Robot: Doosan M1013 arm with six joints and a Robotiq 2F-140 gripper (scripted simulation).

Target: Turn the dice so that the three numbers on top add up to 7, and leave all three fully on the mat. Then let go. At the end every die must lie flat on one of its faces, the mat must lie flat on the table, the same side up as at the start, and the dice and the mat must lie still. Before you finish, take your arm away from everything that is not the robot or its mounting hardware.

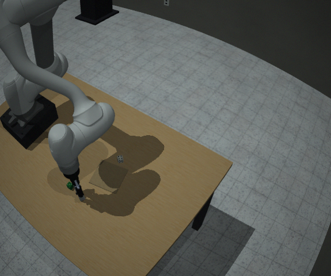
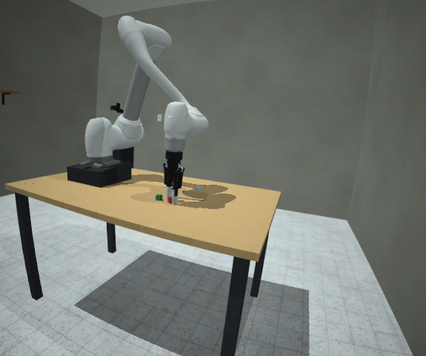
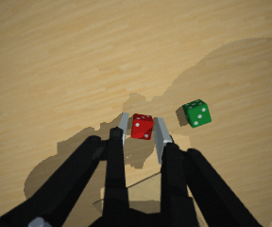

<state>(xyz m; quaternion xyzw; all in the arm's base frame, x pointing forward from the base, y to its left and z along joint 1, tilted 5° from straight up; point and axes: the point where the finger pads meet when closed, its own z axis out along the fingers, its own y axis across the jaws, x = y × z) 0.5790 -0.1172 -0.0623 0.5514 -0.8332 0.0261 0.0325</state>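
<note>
Now: the red die 30 mm below my hand. Round my hand: white die 270 mm to the left, 30 mm below, 10 mm ahead; tan mat 170 mm to the left, 40 mm below, 30 mm ahead; green die 70 mm behind, 30 mm below.
</note>
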